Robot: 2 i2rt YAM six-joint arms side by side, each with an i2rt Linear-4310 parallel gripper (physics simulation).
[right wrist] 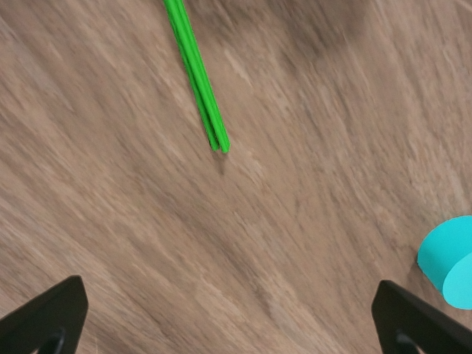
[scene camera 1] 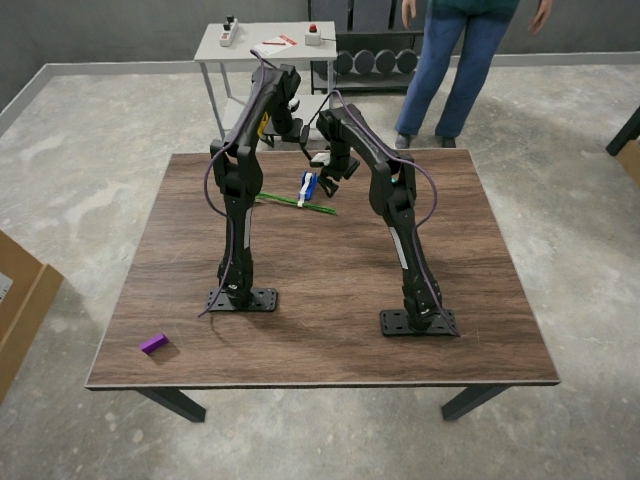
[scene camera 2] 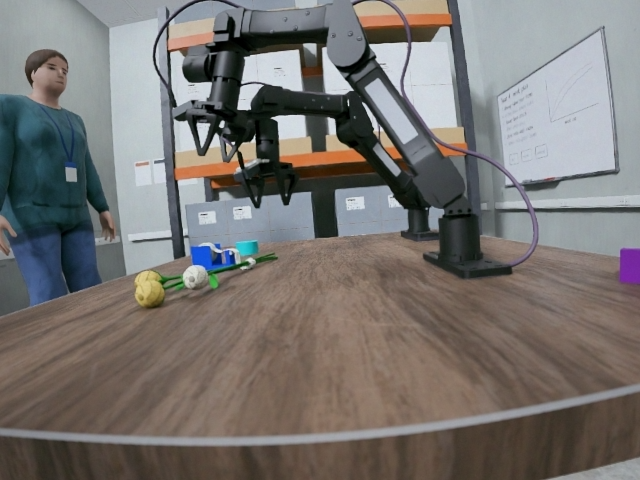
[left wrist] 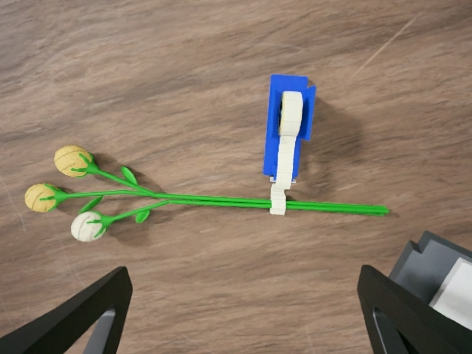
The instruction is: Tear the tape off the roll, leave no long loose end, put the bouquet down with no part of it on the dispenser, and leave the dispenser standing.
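Where they show: left gripper, fingertip midpoint: [scene camera 1: 288, 147] [scene camera 2: 214, 159] [left wrist: 242, 277]; right gripper, fingertip midpoint: [right wrist: 232, 292] [scene camera 1: 337, 188] [scene camera 2: 271, 207]; left arm's base, link origin: [scene camera 1: 241, 300] [scene camera 2: 460, 264]; right arm's base, link origin: [scene camera 1: 417, 322] [scene camera 2: 419, 234].
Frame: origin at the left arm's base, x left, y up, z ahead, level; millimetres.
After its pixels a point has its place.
Note:
The blue dispenser [scene camera 1: 310, 194] @(x -187, y 6, z 418 mm) [scene camera 2: 203, 256] @(x -161, y 30, z 467 mm) [left wrist: 272, 115] @(x -163, y 51, z 469 mm) stands upright on the table. Its white tape roll [left wrist: 292, 112] @(x -181, y 56, z 467 mm) sits inside, and a tape strip [left wrist: 285, 160] @(x -168, y 38, z 422 mm) runs from it over the cutter to a tape wrap [scene camera 1: 300, 203] @(x -154, y 18, z 364 mm) [scene camera 2: 251, 262] [left wrist: 278, 201] @(x -155, y 15, z 373 mm) around the stems. The bouquet [scene camera 1: 279, 198] [scene camera 2: 227, 268] [left wrist: 215, 200] [right wrist: 197, 80] lies on the table across the dispenser's cutter end. Its heads are hidden in scene camera 1. My left gripper [scene camera 2: 214, 156] @(x -127, y 220, z 411 mm) [left wrist: 242, 277] @(x -127, y 220, z 411 mm) is open and empty, high above the bouquet. My right gripper [scene camera 1: 341, 179] @(x -281, y 122, z 335 mm) [scene camera 2: 271, 204] @(x -281, y 122, z 335 mm) [right wrist: 232, 292] @(x -281, y 122, z 335 mm) is open and empty, above the table near the stem ends.
A turquoise cylinder [scene camera 2: 247, 248] @(x -426, y 16, z 440 mm) [right wrist: 442, 255] @(x -430, y 21, z 430 mm) stands beyond the stem ends. A purple block [scene camera 1: 154, 343] @(x 203, y 29, z -140 mm) [scene camera 2: 629, 266] @(x 197, y 16, z -118 mm) lies at the near left of the table in scene camera 1. Part of the right arm shows at the lower right in the left wrist view; the two grippers are near each other.

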